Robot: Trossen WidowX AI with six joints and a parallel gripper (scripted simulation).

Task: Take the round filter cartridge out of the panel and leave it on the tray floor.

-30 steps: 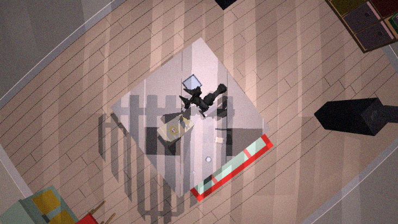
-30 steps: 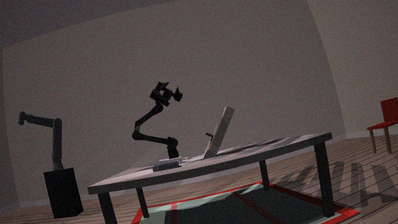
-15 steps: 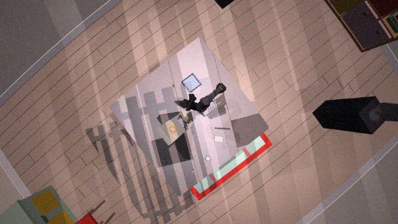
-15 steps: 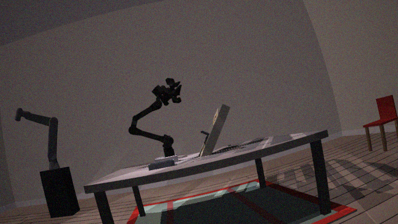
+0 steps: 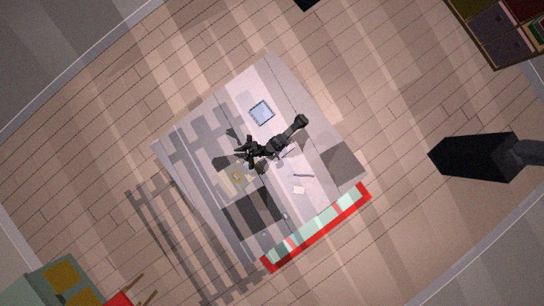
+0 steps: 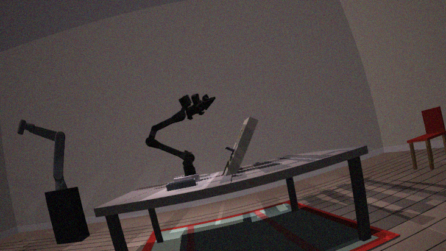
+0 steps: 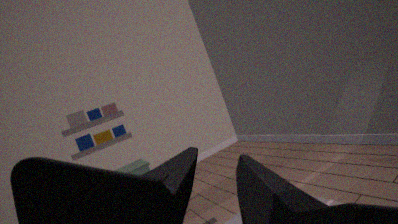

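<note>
Now: gripper tip 24 cm above the round grey filter cartridge, 14 cm short of it and 10 cm to the right of it. Also, from my gripper tip: blue-grey square tray: 45 cm below, 30 cm behind, 17 cm to the right; beige service panel: 31 cm below, 10 cm to the left, 10 cm ahead; pale block: 50 cm to the left, 45 cm below, 14 cm behind.
</note>
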